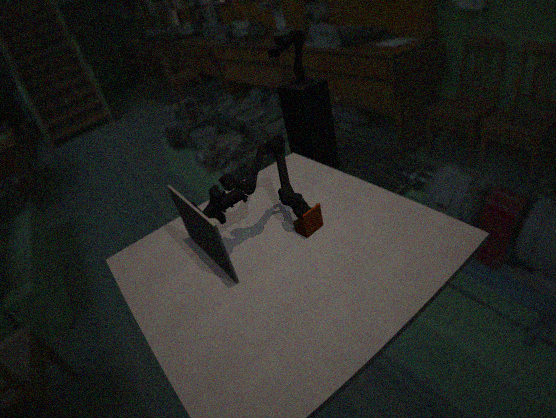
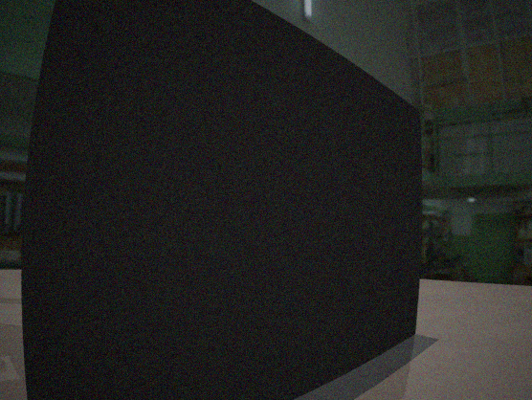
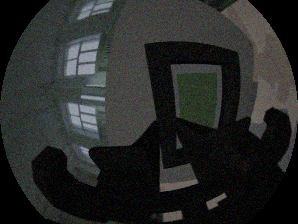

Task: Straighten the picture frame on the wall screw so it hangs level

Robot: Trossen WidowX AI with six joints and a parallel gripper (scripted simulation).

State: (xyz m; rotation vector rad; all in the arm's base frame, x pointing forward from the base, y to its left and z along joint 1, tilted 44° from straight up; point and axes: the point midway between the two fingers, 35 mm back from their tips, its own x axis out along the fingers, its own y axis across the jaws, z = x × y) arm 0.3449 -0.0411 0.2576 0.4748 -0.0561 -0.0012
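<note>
My gripper tip is 10 mm short of the picture frame, 20 mm to the left of it and 50 mm above it. Round my gripper tip: wall panel: 20 mm ahead, 70 mm below.
</note>
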